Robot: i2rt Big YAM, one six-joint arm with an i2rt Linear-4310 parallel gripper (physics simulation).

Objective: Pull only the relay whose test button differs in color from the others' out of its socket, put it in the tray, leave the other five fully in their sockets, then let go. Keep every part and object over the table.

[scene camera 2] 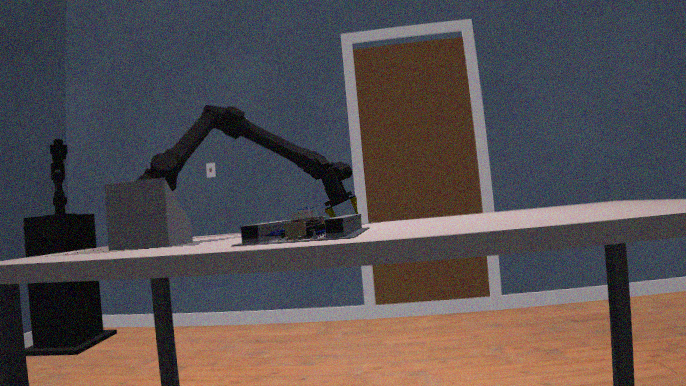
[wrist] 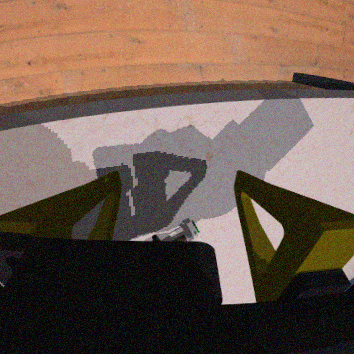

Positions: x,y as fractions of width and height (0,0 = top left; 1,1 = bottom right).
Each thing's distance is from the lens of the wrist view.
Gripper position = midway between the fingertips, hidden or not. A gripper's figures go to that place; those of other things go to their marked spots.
my gripper (wrist: 0.50,0.50): 13 cm
relay (wrist: 0.52,0.65): 17 cm
